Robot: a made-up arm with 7 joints. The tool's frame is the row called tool. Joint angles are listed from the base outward.
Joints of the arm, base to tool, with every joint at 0 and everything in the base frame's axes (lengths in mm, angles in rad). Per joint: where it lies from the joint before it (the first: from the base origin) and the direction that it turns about. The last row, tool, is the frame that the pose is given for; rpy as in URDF.
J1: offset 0 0 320 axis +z
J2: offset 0 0 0 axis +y
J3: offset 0 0 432 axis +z
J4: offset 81 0 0 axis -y
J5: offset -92 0 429 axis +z
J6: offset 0 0 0 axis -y
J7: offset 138 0 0 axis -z
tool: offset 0 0 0 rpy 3.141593 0 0
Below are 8 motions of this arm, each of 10 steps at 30 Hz.
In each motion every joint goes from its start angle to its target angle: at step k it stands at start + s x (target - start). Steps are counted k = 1, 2, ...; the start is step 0. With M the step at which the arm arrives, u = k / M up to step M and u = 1 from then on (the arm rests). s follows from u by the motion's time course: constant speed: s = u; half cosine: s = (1 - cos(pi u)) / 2; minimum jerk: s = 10 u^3 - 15 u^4 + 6 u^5.
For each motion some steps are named. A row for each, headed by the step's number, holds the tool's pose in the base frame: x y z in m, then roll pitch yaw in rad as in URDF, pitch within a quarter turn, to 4 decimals.
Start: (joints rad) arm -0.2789 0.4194 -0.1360 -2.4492 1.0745 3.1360 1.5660
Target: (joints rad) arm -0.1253 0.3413 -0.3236 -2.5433 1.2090 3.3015 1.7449
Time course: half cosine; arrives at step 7
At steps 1, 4, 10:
1: 0.4254 -0.3147 0.3210 -2.9550 0.2151 -3.0323
4: 0.3904 -0.3096 0.3463 -2.8727 0.2409 3.0668
10: 0.3658 -0.3044 0.3629 -2.8222 0.2733 2.9392

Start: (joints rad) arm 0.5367 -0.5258 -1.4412 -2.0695 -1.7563 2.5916 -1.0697
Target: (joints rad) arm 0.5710 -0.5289 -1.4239 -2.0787 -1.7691 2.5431 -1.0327
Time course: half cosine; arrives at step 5
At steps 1, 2, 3, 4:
1: 0.3047 -0.4413 0.6329 2.3288 0.7908 0.9107
2: 0.3102 -0.4377 0.6320 2.3281 0.7908 0.9097
3: 0.3169 -0.4331 0.6309 2.3269 0.7909 0.9084
4: 0.3223 -0.4293 0.6300 2.3258 0.7910 0.9071

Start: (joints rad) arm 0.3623 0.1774 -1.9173 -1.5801 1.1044 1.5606 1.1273
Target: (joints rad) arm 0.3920 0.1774 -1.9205 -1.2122 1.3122 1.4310 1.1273
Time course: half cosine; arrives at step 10
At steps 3, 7, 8, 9, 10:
3: 0.1135 -0.6037 0.9083 -2.4647 0.7738 -2.2892
7: 0.1499 -0.5534 1.0170 -2.2232 0.6886 -1.9834
8: 0.1564 -0.5411 1.0365 -2.1867 0.6656 -1.9308
9: 0.1605 -0.5327 1.0487 -2.1648 0.6498 -1.8979
10: 0.1619 -0.5297 1.0529 -2.1576 0.6442 -1.8868

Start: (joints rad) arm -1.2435 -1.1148 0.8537 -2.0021 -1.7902 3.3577 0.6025
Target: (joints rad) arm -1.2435 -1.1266 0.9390 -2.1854 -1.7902 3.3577 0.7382
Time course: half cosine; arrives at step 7
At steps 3, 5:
3: 0.3586 0.3144 0.6190 1.4567 0.3996 1.1816
5: 0.3606 0.2995 0.5846 1.5365 0.3489 1.1754

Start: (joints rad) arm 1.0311 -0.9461 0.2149 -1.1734 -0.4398 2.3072 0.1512
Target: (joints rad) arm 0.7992 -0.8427 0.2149 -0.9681 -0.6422 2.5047 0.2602
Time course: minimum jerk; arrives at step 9
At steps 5, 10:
5: -0.3596 -0.2089 1.1817 0.1148 -0.7973 -2.6099
10: -0.3862 -0.1818 1.1802 0.0628 -0.6756 -2.6827

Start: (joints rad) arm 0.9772 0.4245 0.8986 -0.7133 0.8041 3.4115 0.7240
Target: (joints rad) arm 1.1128 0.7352 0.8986 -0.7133 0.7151 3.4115 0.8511
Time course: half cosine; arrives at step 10
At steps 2, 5, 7, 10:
2: 0.2220 0.5124 0.9969 -0.8983 0.4327 0.0680
5: 0.2326 0.5915 0.9268 -0.9976 0.5166 0.0877
7: 0.2327 0.6457 0.8701 -1.0748 0.5758 0.0939
10: 0.2289 0.6815 0.8278 -1.1320 0.6162 0.0938

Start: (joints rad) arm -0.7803 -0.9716 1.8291 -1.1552 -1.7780 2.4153 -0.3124
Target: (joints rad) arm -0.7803 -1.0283 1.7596 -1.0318 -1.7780 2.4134 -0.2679
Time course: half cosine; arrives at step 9
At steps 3, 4, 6, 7, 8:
3: -0.1758 0.8508 0.5328 0.2927 0.8240 1.3176
4: -0.1820 0.8524 0.5366 0.2794 0.8066 1.3228
6: -0.1957 0.8554 0.5438 0.2515 0.7716 1.3346
7: -0.2013 0.8564 0.5464 0.2402 0.7582 1.3397
8: -0.2051 0.8570 0.5481 0.2328 0.7496 1.3431

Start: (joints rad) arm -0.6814 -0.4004 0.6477 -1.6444 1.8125 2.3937 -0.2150
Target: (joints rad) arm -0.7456 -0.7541 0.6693 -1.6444 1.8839 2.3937 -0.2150
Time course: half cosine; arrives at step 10
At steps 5, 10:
5: 0.3459 0.0902 0.9981 -1.3213 -0.5264 -0.9293
10: 0.2626 0.1673 1.0178 -1.2600 -0.6739 -0.9723

